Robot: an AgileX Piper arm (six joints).
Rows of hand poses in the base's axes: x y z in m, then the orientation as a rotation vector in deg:
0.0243 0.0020 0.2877 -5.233 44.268 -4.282
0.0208 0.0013 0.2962 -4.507 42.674 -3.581
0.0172 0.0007 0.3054 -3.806 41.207 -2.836
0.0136 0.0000 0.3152 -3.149 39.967 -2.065
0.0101 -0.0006 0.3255 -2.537 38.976 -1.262
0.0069 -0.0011 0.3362 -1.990 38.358 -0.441
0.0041 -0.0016 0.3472 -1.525 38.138 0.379
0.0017 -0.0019 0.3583 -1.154 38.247 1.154
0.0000 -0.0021 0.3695 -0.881 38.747 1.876
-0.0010 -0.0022 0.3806 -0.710 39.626 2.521
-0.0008 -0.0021 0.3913 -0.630 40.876 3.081
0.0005 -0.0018 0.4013 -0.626 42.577 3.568
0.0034 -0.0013 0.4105 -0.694 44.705 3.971
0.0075 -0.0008 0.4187 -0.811 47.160 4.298
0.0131 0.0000 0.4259 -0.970 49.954 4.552
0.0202 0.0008 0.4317 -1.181 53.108 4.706
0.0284 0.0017 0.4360 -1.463 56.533 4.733
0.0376 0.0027 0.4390 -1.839 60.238 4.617
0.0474 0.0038 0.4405 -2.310 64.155 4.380
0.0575 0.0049 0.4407 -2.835 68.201 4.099
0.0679 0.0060 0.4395 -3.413 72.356 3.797
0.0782 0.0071 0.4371 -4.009 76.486 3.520
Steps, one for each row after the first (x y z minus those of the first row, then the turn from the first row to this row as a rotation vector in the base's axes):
-0.0035 -0.0007 0.0085 0.876 -1.600 0.451
-0.0071 -0.0013 0.0177 1.751 -3.068 0.946
-0.0107 -0.0020 0.0275 2.604 -4.306 1.469
-0.0142 -0.0026 0.0378 3.435 -5.289 2.026
-0.0174 -0.0031 0.0485 4.223 -5.895 2.603
-0.0202 -0.0036 0.0595 4.945 -6.098 3.189
-0.0226 -0.0039 0.0706 5.571 -5.969 3.750
-0.0243 -0.0041 0.0818 6.096 -5.447 4.277
-0.0253 -0.0042 0.0929 6.506 -4.545 4.749
-0.0251 -0.0041 0.1036 6.808 -3.271 5.155
-0.0238 -0.0038 0.1136 7.020 -1.548 5.494
-0.0209 -0.0033 0.1228 7.141 0.602 5.758
-0.0168 -0.0028 0.1310 7.193 3.076 5.948
-0.0112 -0.0020 0.1382 7.184 5.886 6.066
-0.0041 -0.0012 0.1440 7.095 9.053 6.088
0.0041 -0.0003 0.1483 6.897 12.486 6.004
0.0133 0.0007 0.1513 6.566 16.194 5.807
0.0231 0.0018 0.1528 6.109 20.111 5.523
0.0332 0.0029 0.1530 5.589 24.156 5.210
0.0436 0.0040 0.1518 5.017 28.311 4.890
0.0539 0.0051 0.1494 4.437 32.443 4.598

